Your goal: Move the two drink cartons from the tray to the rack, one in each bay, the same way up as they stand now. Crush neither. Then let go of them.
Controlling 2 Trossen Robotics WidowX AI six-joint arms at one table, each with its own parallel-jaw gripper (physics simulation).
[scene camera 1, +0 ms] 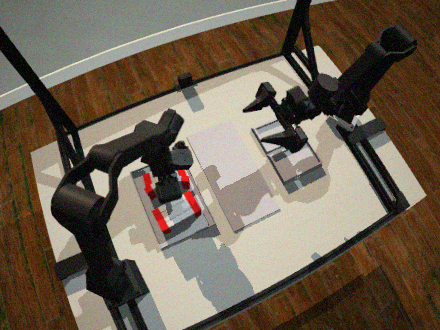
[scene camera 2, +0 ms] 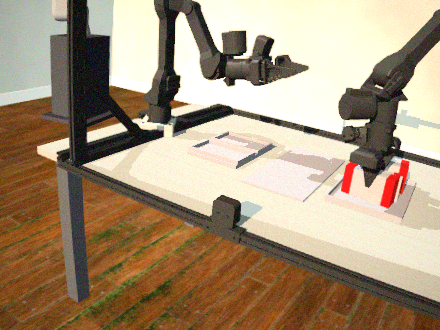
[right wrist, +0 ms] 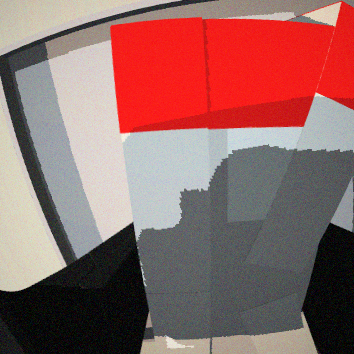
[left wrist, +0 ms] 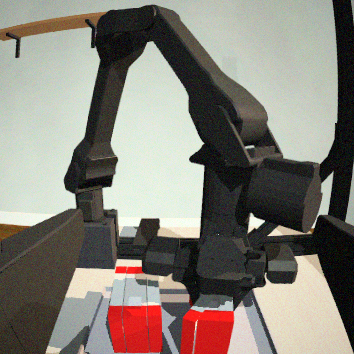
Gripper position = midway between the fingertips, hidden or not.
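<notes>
With nothing held in it, my left gripper [scene camera 1: 251, 125] is open, and I can also see it in scene camera 2 [scene camera 2: 302, 69] and in the left wrist view [left wrist: 203, 225]. My right gripper [scene camera 2: 370, 184] is visible too; it appears in scene camera 1 [scene camera 1: 165, 179], in the left wrist view [left wrist: 213, 310] and in the right wrist view [right wrist: 218, 222]. Then there is a grey tray [right wrist: 67, 142], and I see that tray in the left wrist view [left wrist: 249, 322] as well.
</notes>
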